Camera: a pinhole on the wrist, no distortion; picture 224 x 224 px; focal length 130.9 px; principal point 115.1 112.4 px. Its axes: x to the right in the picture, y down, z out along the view. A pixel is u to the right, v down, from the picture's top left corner.
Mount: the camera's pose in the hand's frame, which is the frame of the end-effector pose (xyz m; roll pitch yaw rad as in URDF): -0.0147 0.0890 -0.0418 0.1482 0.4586 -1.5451
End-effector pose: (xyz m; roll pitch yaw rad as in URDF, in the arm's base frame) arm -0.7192 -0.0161 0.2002 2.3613 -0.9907 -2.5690
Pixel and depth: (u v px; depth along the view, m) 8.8 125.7 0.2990
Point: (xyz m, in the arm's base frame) -0.9809 0.2421 0.1107
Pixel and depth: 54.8 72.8 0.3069
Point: -0.8873 0.1814 -0.0037
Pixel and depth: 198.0 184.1 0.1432
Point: -0.7954 -0.0684 0.1941
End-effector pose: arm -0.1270 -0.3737 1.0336 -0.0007 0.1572 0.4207
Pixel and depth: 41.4 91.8 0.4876
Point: -0.2530 -0.2951 1.5549
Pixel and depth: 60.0 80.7 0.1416
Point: -0.2077 -0.3207 1.1487
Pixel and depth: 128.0 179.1 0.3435
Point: 0.0540 -0.4020 1.2837
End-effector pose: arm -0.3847 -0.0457 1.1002 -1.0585 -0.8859 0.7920
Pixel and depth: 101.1 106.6 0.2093
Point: -0.5414 -0.0033 1.0971
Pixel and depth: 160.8 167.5 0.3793
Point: -0.5962 -0.0830 1.3655
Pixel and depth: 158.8 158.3 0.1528
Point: -0.4491 -0.0322 1.1535
